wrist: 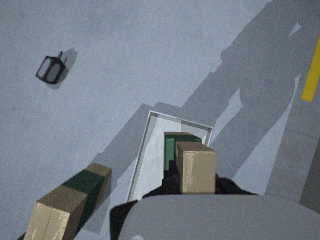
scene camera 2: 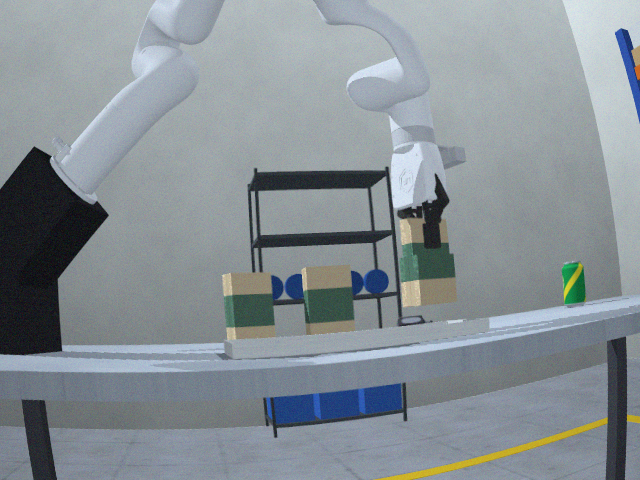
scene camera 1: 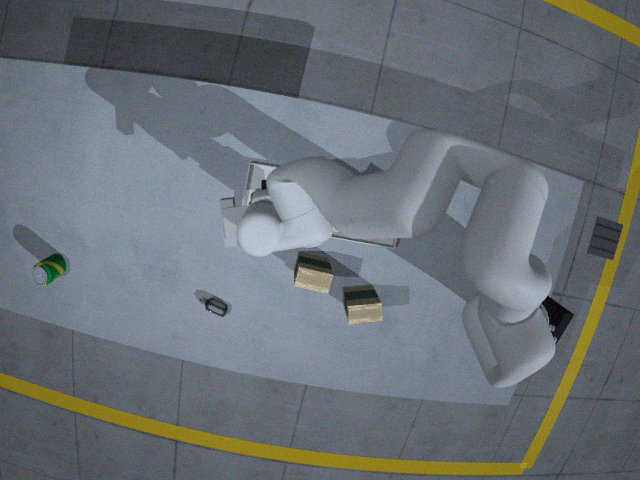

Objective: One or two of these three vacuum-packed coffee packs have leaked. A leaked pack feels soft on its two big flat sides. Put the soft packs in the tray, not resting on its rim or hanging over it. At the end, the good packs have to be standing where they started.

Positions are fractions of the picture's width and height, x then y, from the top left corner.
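Observation:
I see my gripper (scene camera 2: 0.67,0.52), and the wrist view shows the gripper (wrist: 0.58,0.72) too. There is a grey tray (scene camera 2: 0.54,0.71), and I find the tray (wrist: 0.46,0.72) from the wrist as well. Then I see a green can (scene camera 2: 0.89,0.57), though in the wrist view the can is out of frame.

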